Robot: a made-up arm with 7 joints.
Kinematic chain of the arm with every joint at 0, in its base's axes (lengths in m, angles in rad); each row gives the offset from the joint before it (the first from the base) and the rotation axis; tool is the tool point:
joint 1: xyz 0 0.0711 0 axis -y
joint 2: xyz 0 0.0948 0 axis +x
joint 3: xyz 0 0 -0.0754 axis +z
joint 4: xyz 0 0 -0.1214 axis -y
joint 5: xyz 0 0 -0.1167 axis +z
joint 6: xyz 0 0 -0.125 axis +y
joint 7: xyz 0 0 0 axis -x
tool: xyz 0 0 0
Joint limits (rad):
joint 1: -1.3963..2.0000
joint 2: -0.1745..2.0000
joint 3: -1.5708..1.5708
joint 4: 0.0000..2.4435
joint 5: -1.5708..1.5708
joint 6: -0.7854..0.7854
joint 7: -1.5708..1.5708
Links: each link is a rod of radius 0.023 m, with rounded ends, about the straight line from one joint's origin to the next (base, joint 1, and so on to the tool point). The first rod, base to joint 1, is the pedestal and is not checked.
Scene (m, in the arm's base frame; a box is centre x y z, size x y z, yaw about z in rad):
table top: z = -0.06
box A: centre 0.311 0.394 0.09 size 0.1 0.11 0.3 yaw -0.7
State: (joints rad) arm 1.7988 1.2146 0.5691 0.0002 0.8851 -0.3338 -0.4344
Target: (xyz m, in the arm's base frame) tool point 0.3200 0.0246 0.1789
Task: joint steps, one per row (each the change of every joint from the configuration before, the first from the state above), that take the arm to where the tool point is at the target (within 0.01 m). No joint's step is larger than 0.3 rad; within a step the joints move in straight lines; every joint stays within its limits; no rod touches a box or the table.
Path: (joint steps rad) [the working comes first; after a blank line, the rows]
Joints at the target: 1.5852 -0.1745 -0.4452 0.9254 0.8851 -0.3338 -0.4344
Straight joint move there: touches box A.

1: 0.0671 -0.0822 0.0317 0.2080 0.0207 -0.1009 -0.1428
2: 0.0670 -0.0823 0.0317 0.2079 0.0207 -0.1009 -0.1427
3: 0.0671 -0.0822 0.0317 0.2080 0.0208 -0.1009 -0.1428
4: 0.0000 -0.2927 -0.2346 0.1833 -0.1694 0.0825 0.1996
5: 0.0000 -0.2926 -0.2345 0.1832 -0.1694 0.0825 0.1996
6: 0.0000 -0.2927 -0.2346 0.1833 -0.1694 0.0825 0.1995
7: -0.2074 -0.1322 -0.2028 -0.1242 0.2230 0.0276 -0.0852
8: -0.2074 -0.1322 -0.2029 -0.1243 0.2230 0.0276 -0.0852

